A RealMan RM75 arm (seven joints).
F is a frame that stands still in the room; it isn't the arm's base.
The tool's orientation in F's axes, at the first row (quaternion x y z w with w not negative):
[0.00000, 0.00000, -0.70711, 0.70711]
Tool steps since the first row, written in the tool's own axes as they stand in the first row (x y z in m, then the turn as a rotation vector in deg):
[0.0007, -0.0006, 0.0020, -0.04, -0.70, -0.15]
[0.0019, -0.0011, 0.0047, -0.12, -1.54, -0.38]
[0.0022, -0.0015, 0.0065, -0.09, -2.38, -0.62]
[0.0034, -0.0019, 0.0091, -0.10, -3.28, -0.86]
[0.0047, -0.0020, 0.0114, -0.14, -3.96, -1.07]
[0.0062, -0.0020, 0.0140, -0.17, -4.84, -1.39]
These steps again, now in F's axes. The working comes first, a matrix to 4 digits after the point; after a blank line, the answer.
The tool's axes in the first row as the columns of a matrix, in F's axes (used below as rounded here):
[0.0000, 1.0000, 0.0000]
[-1.0000, 0.0000, 0.0000]
[0.0000, 0.0000, 1.0000]

[-0.0006, -0.0007, 0.0020, -0.70, 0.04, -0.15]
[-0.0011, -0.0019, 0.0047, -1.54, 0.12, -0.38]
[-0.0015, -0.0022, 0.0065, -2.38, 0.09, -0.62]
[-0.0019, -0.0034, 0.0091, -3.28, 0.10, -0.86]
[-0.0020, -0.0047, 0.0114, -3.96, 0.14, -1.07]
[-0.0020, -0.0062, 0.0140, -4.84, 0.17, -1.39]

